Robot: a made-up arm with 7 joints.
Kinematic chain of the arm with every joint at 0, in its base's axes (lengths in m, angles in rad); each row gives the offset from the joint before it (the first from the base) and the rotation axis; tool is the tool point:
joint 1: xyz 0 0 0.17 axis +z
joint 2: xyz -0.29 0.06 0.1 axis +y
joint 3: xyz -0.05 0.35 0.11 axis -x
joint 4: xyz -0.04 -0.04 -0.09 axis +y
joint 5: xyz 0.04 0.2 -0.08 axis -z
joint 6: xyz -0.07 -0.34 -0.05 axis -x
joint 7: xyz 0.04 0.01 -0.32 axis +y
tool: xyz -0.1 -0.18 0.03
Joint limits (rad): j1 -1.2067..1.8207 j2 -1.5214..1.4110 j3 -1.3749..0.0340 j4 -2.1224..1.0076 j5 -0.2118..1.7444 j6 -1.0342..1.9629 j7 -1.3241..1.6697
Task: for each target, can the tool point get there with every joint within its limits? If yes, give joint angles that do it. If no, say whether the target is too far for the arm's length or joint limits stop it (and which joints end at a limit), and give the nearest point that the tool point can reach.
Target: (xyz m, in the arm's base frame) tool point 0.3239 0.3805 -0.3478
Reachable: yes | joints -0.8495 -0.7449 -0.1677 -1.2975 1.1091 1.4387 -0.5240
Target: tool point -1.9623 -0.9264 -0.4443
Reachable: no: too far | nearest point -1.2695 -0.5993 -0.1211 | short by 0.832 m
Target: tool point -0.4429 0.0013 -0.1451
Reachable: yes | joints 1.4493 -0.7139 -0.1826 -1.5921 1.1141 1.4491 1.3772
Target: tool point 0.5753 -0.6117 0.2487
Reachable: no: joint limits stop it (at a limit: joint 1, joint 3, joint 4, joint 7) | nearest point 0.3474 -0.5843 0.2527 | short by 0.230 m
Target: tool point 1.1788 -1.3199 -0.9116
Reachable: no: too far | nearest point 0.1694 -0.8792 -0.2872 | short by 1.266 m
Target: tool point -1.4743 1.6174 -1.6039
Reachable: no: too far | nearest point -0.7920 0.8689 -0.4470 | short by 1.538 m
